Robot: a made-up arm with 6 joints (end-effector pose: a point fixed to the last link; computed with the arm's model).
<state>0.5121 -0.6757 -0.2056 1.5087 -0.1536 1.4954</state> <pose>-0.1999 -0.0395 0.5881 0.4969 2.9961 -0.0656</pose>
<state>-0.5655 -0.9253 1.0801 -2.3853 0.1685 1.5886</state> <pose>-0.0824 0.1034 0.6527 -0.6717 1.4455 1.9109</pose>
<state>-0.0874 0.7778 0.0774 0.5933 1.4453 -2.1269</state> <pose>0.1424 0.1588 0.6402 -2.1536 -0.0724 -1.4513</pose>
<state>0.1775 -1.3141 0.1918 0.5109 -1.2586 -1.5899</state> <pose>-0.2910 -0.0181 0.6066 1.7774 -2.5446 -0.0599</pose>
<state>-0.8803 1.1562 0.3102 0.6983 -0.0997 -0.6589</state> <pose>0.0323 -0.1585 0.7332 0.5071 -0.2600 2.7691</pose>
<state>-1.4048 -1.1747 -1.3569 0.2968 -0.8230 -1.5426</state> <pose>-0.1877 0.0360 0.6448 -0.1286 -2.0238 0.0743</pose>
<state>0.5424 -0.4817 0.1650 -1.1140 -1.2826 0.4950</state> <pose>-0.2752 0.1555 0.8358 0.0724 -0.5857 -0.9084</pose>
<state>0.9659 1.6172 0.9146 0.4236 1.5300 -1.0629</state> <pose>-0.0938 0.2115 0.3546 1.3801 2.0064 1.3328</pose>
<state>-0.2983 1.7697 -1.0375 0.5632 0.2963 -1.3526</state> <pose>0.0999 -0.0224 0.6411 -0.5501 0.9490 -1.4583</pose>
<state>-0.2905 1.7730 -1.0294 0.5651 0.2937 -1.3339</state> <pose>0.1003 -0.0210 0.6383 -0.5665 0.9610 -1.4652</pose>
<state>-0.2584 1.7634 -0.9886 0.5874 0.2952 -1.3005</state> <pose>0.1018 -0.0115 0.6329 -0.6349 0.9631 -1.4789</pose>
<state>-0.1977 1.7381 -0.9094 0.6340 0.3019 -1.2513</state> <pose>0.1031 0.0063 0.6248 -0.7599 0.9443 -1.5063</pose>
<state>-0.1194 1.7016 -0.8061 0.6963 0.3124 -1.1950</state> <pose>0.1020 0.0271 0.6162 -0.9092 0.8978 -1.5523</pose>
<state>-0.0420 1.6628 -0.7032 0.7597 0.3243 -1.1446</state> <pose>0.0987 0.0448 0.6100 -1.0407 0.8327 -1.6101</pose>
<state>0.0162 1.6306 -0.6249 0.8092 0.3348 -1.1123</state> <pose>0.0952 0.0565 0.6075 -1.1265 0.7711 -1.6605</pose>
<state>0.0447 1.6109 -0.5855 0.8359 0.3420 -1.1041</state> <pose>0.0933 0.0621 0.6076 -1.1629 0.7334 -1.6847</pose>
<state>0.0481 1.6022 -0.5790 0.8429 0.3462 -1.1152</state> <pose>0.0932 0.0637 0.6090 -1.1650 0.7199 -1.6825</pose>
